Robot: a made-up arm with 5 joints.
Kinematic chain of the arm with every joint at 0, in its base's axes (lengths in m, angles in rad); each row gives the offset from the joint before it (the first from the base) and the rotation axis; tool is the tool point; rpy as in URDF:
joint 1: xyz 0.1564 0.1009 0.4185 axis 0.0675 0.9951 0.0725
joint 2: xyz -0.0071 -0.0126 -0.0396 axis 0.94 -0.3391 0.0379
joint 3: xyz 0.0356 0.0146 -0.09 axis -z
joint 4: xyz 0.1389 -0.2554 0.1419 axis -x
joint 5: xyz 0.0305 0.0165 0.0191 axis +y
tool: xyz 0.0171 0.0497 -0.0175 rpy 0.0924 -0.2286 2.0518
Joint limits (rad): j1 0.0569..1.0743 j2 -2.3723..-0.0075 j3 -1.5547..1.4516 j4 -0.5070..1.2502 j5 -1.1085..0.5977
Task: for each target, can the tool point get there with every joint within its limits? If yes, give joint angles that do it. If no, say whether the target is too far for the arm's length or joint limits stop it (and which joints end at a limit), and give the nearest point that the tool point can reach.
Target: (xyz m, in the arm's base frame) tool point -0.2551 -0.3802 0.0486
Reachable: no: too far | nearest point 0.0004 -0.1316 0.1833 | short by 0.381 m
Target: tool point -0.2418 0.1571 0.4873
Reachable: no: joint limits stop it (at a limit: joint 1, joint 3, joint 4, joint 5) | nearest point 0.0056 0.0021 0.5800 | short by 0.306 m
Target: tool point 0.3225 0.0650 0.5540
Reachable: yes | joints 0.5275 -1.3101 0.8511 -0.3647 0.4692
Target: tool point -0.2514 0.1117 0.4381
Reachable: no: joint limits stop it (at a limit: joint 1, joint 3, joint 4, joint 5) | nearest point -0.0247 -0.0781 0.4817 | short by 0.299 m
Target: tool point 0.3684 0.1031 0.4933
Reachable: yes | joints 0.7686 -1.7394 0.8338 0.8472 -0.6613
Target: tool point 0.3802 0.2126 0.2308
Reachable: yes | joints 0.3066 -0.5573 -1.2085 0.3185 -0.6581
